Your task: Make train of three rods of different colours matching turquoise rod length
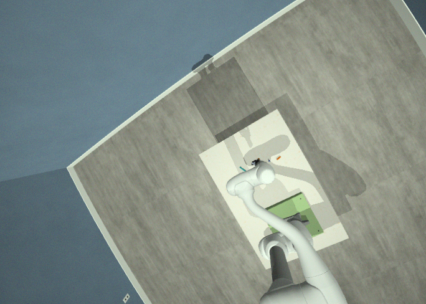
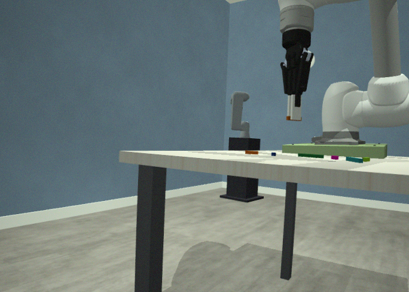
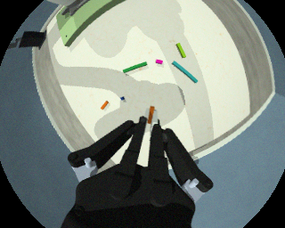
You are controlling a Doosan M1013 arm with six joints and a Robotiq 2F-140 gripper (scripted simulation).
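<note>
My hand is 6 cm past the small blue rod, 8 cm to the left of it and 13 cm above it. From my hand the other things lie so: green rod: 13 cm behind, 13 cm below; then magenta rod: 12 cm behind, 8 cm to the left, 13 cm below; then turquoise rod: 6 cm behind, 14 cm to the left, 13 cm below.
</note>
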